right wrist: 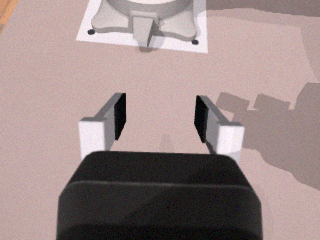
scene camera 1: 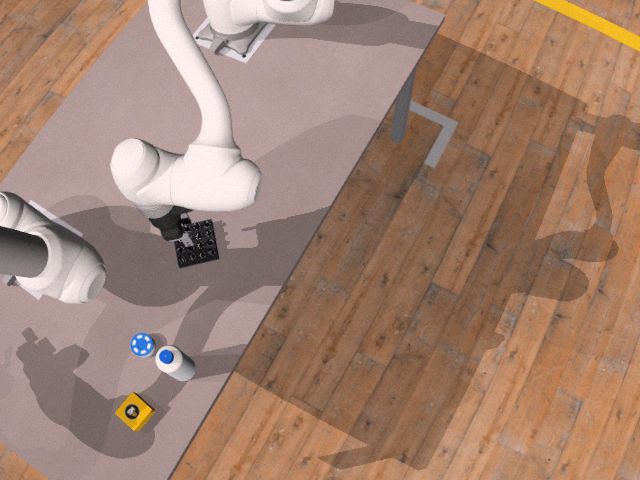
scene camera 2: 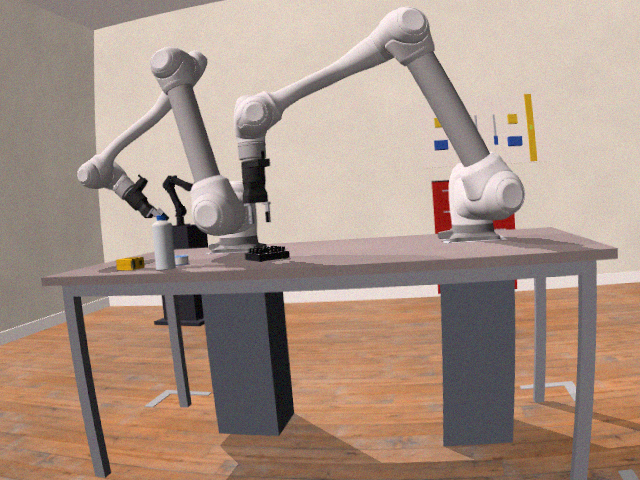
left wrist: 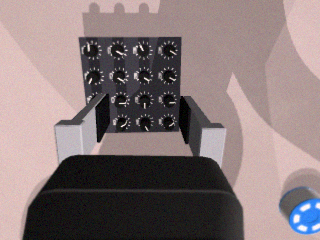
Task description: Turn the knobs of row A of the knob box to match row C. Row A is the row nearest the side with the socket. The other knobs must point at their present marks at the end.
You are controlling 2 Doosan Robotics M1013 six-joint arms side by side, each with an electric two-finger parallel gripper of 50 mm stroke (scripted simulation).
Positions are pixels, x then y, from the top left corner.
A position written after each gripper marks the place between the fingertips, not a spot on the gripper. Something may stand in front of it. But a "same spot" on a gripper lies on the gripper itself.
Scene:
The left gripper shows in scene camera 1, in scene camera 2 point(260, 223) and in the left wrist view; in the right wrist view it is out of frame. A white bottle shows in scene camera 1 and in scene camera 2; in the right wrist view it is out of frame, in the left wrist view it is out of frame. One and the same spot on the white bottle: point(scene camera 1: 175, 363) is point(scene camera 2: 158, 222). The same spot on the left gripper: point(scene camera 1: 186, 239) is point(left wrist: 192, 130).

